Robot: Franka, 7 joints.
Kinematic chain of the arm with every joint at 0, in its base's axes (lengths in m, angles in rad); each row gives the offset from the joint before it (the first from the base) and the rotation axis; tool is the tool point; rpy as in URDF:
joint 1: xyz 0 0 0.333 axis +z
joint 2: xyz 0 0 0 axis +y
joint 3: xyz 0 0 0.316 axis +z
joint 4: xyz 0.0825 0 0 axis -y
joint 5: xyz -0.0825 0 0.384 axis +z
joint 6: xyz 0 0 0 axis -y
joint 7: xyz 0.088 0 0 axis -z
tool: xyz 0 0 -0.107 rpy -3.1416 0 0
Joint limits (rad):
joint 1: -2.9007..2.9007
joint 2: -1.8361..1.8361
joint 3: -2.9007..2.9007
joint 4: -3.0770..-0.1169
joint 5: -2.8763..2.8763
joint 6: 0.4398..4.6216
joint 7: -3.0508..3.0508
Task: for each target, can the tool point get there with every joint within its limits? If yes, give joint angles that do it. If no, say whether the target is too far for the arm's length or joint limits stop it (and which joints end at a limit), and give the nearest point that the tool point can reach.
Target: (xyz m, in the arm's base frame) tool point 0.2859 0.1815 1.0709
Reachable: yes | joints -2.0516 -0.1585 1.9381 -0.4109 1.3213 1.6068 0.4024
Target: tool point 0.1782 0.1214 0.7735
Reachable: yes | joints -0.1909 -0.7843 0.2418 -1.7457 0.3569 0.8140 2.0073
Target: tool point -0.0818 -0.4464 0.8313
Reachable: yes | joints 0.4293 -0.1898 -2.1326 -0.8531 0.4593 0.8970 -0.8226
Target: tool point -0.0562 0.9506 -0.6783
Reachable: no: too far | nearest point -0.0361 0.6111 -0.2468 | short by 0.549 m
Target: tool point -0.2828 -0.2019 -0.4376
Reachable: no: joint limits stop it (at a limit: joint 2) | nearest point -0.2760 -0.1970 -0.3578 | short by 0.080 m
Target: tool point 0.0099 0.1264 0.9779
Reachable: yes | joints 2.2355 -0.5054 -0.4663 -0.9561 0.8179 0.7719 -2.0393
